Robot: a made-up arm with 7 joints. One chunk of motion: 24 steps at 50 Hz.
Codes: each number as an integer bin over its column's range. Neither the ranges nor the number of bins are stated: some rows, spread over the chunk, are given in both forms.
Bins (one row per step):
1: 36 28 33 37 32 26
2: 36 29 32 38 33 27
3: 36 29 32 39 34 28
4: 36 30 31 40 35 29
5: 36 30 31 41 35 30
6: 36 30 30 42 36 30
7: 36 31 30 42 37 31
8: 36 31 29 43 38 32
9: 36 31 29 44 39 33
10: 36 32 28 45 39 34
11: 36 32 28 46 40 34
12: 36 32 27 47 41 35
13: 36 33 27 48 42 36
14: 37 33 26 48 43 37
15: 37 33 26 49 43 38
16: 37 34 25 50 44 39
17: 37 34 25 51 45 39
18: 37 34 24 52 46 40
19: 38 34 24 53 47 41
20: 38 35 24 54 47 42
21: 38 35 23 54 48 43
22: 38 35 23 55 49 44
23: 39 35 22 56 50 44
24: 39 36 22 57 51 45
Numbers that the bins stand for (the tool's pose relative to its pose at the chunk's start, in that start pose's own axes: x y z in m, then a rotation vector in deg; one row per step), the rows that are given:
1: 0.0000 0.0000 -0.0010 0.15 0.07 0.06
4: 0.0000 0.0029 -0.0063 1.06 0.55 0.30
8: 0.0000 0.0043 -0.0117 1.97 1.03 0.54
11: 0.0000 0.0057 -0.0144 2.87 1.35 0.70
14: 0.0011 0.0071 -0.0198 3.48 1.83 0.94
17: 0.0011 0.0086 -0.0225 4.38 2.14 1.10
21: 0.0022 0.0100 -0.0279 5.29 2.62 1.42
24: 0.0033 0.0114 -0.0306 6.20 3.10 1.58
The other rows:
2: 0.0000 0.0014 -0.0037 0.45 0.23 0.14
3: 0.0000 0.0014 -0.0037 0.76 0.39 0.22
5: 0.0000 0.0029 -0.0063 1.36 0.55 0.38
6: 0.0000 0.0029 -0.0090 1.66 0.71 0.38
7: 0.0000 0.0043 -0.0090 1.66 0.87 0.46
9: 0.0000 0.0043 -0.0117 2.27 1.19 0.62
10: 0.0000 0.0057 -0.0144 2.57 1.19 0.70
12: 0.0000 0.0057 -0.0171 3.17 1.51 0.78
13: 0.0000 0.0071 -0.0171 3.48 1.67 0.86
15: 0.0011 0.0071 -0.0198 3.78 1.83 1.02
16: 0.0011 0.0086 -0.0225 4.08 1.99 1.10
18: 0.0011 0.0086 -0.0252 4.69 2.30 1.18
19: 0.0022 0.0086 -0.0252 4.99 2.46 1.26
20: 0.0022 0.0100 -0.0252 5.29 2.46 1.34
22: 0.0022 0.0100 -0.0279 5.59 2.78 1.50
23: 0.0033 0.0100 -0.0306 5.89 2.94 1.50

